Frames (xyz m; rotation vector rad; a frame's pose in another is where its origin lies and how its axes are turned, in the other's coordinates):
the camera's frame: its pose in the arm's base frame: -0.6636 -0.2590 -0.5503 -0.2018 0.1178 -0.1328
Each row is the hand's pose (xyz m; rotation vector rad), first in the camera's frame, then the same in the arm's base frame.
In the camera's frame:
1: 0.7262 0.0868 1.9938 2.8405 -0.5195 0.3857
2: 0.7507 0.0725 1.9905 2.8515 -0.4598 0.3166
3: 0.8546 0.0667 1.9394 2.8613 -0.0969 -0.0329
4: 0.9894 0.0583 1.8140 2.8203 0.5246 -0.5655
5: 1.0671 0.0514 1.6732 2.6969 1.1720 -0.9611
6: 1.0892 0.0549 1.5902 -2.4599 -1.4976 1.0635
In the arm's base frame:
1: 0.3202 0.1034 1.2966 2.5992 -0.6048 0.2305
2: 0.3422 0.0854 1.2938 2.6118 -0.5567 0.1595
3: 0.4371 0.0551 1.2346 2.6404 -0.2513 -0.2060
4: 0.5526 0.0037 1.1004 2.6544 0.2833 -0.7681
5: 0.6099 -0.0411 0.9569 2.6140 0.8666 -1.2004
6: 0.6214 -0.0568 0.8731 -2.5314 -1.2301 1.3665

